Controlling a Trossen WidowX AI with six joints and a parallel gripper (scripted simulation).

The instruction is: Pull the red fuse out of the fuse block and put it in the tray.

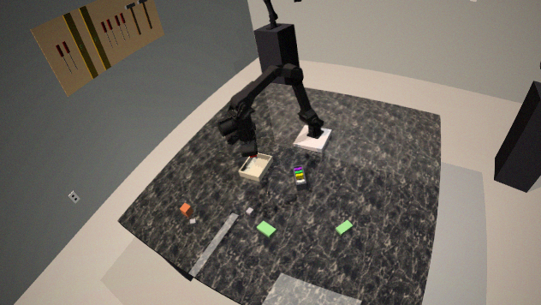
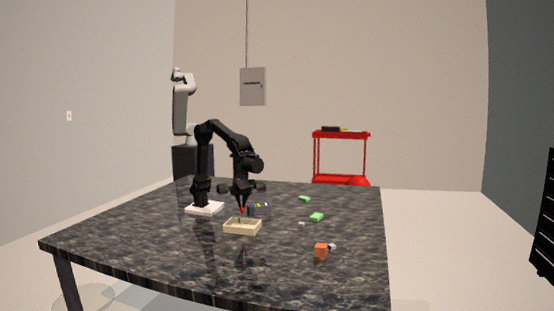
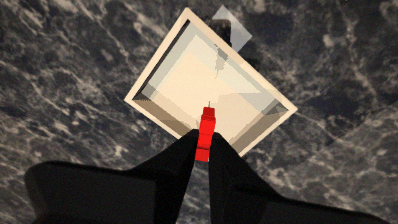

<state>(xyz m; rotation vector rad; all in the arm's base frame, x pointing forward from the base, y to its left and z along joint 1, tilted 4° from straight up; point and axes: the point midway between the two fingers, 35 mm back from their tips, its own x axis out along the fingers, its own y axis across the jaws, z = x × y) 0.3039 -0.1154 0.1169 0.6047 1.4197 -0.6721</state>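
Now: the cream tray 9 cm below my gripper tip. From my gripper tip the other things lie so: purple fuse 6 cm behind, 18 cm to the left, 7 cm below; red fuse 1 cm below; green fuse 5 cm behind, 20 cm to the left, 7 cm below.
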